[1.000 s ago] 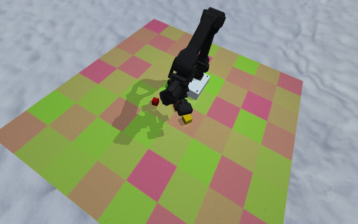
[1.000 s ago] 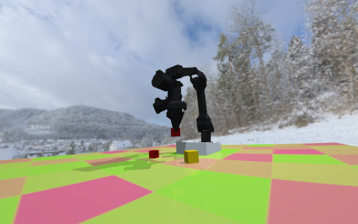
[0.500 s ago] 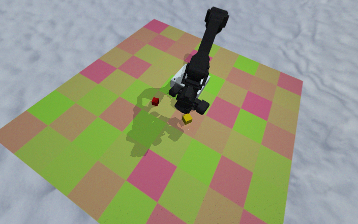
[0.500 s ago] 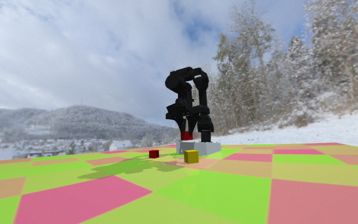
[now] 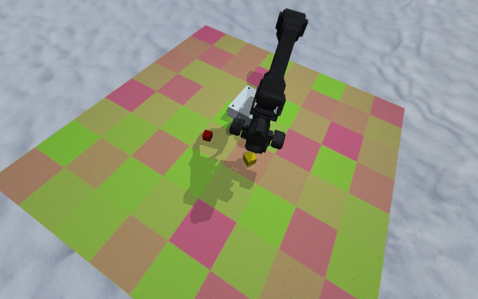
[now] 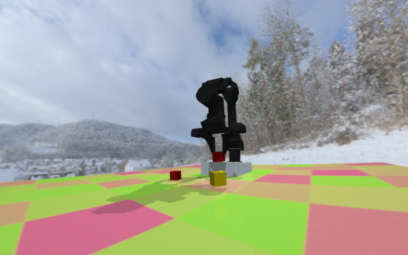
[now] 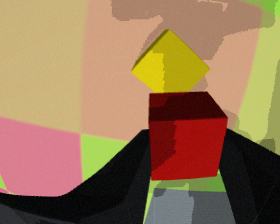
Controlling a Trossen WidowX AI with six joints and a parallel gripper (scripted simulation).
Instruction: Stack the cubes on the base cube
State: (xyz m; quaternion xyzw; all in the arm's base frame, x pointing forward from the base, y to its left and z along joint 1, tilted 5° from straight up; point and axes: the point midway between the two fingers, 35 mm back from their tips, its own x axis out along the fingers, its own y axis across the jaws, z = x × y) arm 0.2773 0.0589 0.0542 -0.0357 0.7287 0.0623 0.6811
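Now: the yellow base cube 70 mm below my gripper tip and 20 mm ahead of it. Also, from my gripper tip: dark red cube (right at my gripper tip).
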